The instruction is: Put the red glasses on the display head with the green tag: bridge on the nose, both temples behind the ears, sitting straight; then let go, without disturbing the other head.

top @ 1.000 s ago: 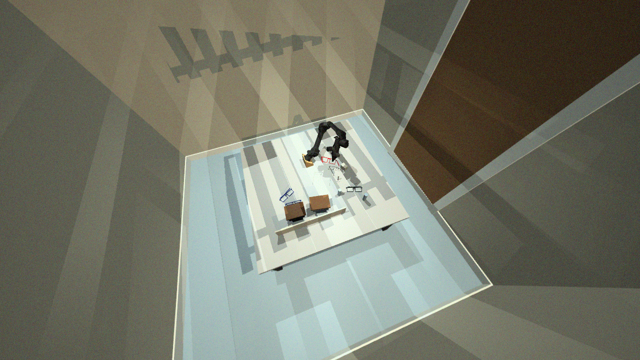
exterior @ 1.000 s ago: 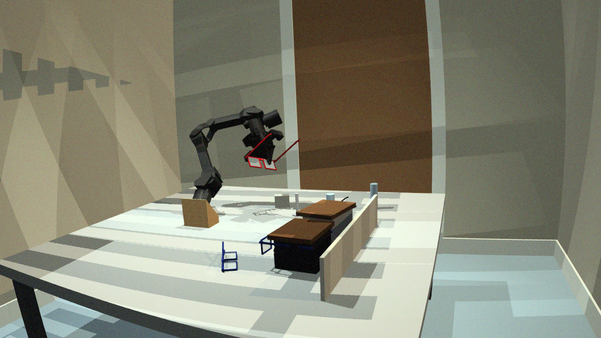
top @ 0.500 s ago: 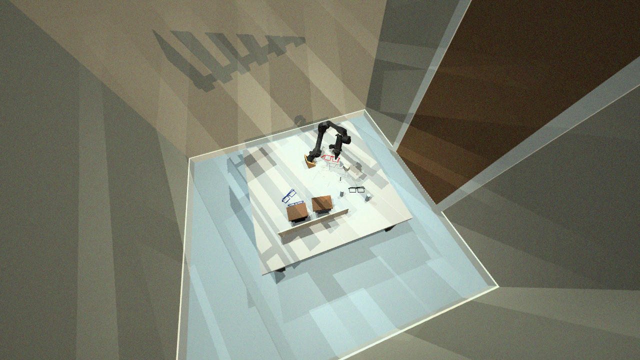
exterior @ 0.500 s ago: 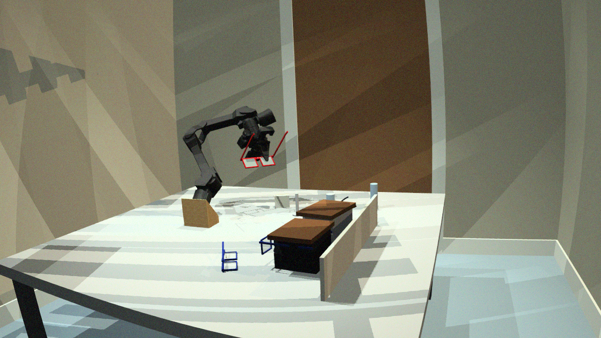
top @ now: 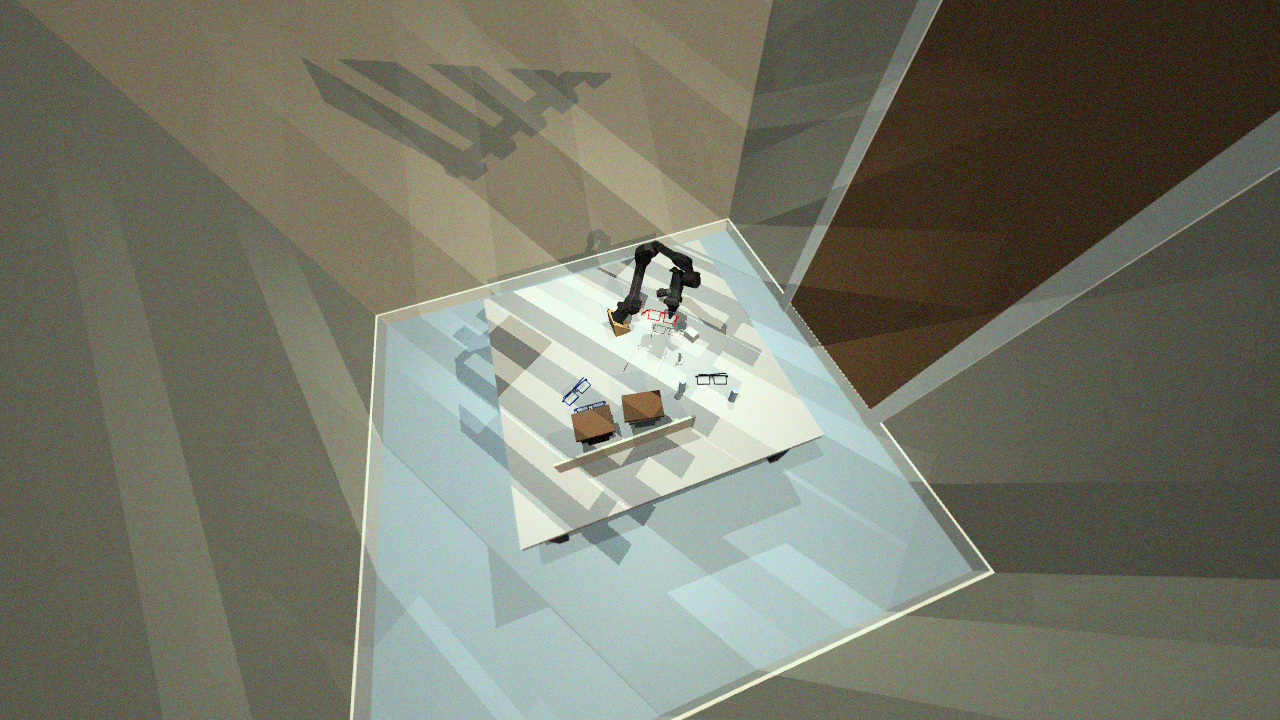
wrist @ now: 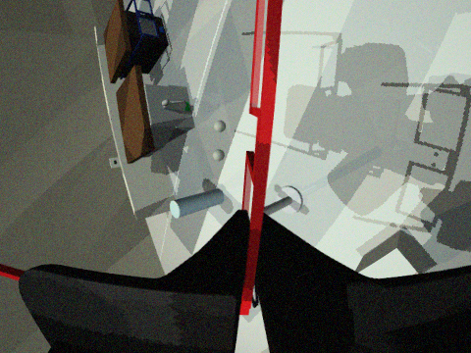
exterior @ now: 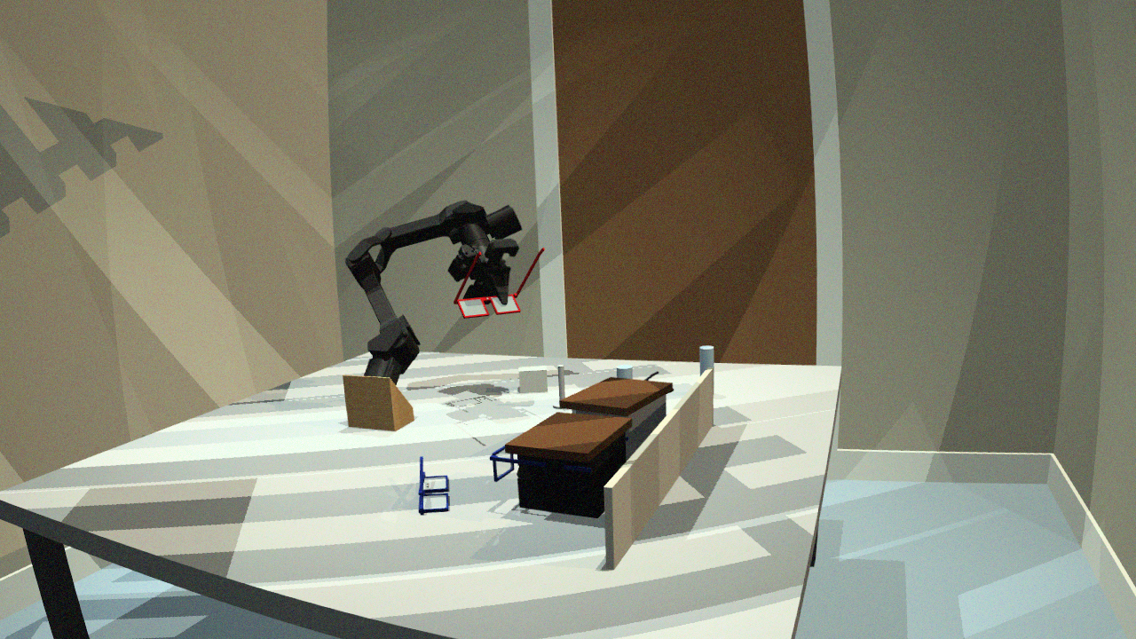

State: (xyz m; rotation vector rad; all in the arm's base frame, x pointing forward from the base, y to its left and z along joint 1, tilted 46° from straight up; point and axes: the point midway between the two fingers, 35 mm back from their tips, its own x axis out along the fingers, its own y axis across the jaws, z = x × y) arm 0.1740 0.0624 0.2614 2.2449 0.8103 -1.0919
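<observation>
The display head is 300 mm ahead of my gripper tip, 220 mm to the right of it and 150 mm below it. Round my gripper tip: thin post (180 mm below, 110 mm ahead, 20 mm to the left); then beige board (450 mm ahead, 320 mm to the right, 150 mm below).
</observation>
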